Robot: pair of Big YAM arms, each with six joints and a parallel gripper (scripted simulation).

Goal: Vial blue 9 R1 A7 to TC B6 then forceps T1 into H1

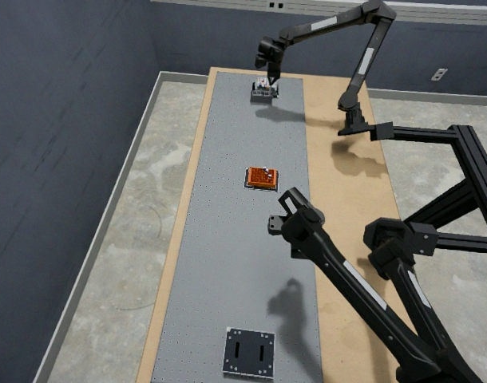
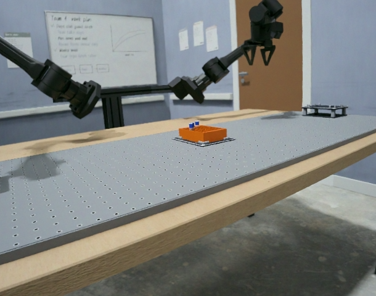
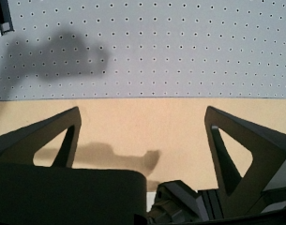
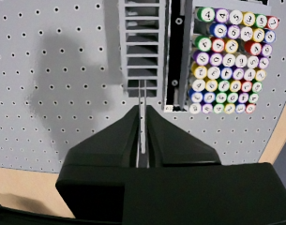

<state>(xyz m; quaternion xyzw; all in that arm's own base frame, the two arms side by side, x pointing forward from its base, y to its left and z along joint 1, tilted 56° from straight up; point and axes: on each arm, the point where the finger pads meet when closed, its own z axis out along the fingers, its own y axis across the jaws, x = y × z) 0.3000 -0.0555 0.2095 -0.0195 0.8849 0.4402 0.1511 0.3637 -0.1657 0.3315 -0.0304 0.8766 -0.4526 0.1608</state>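
My right gripper is now 10 cm above the grey holder H1 and 4 cm short of it. The rest, counted from my right hand: orange tube carrier (56 cm to the left, 10 cm below, 5 cm ahead).
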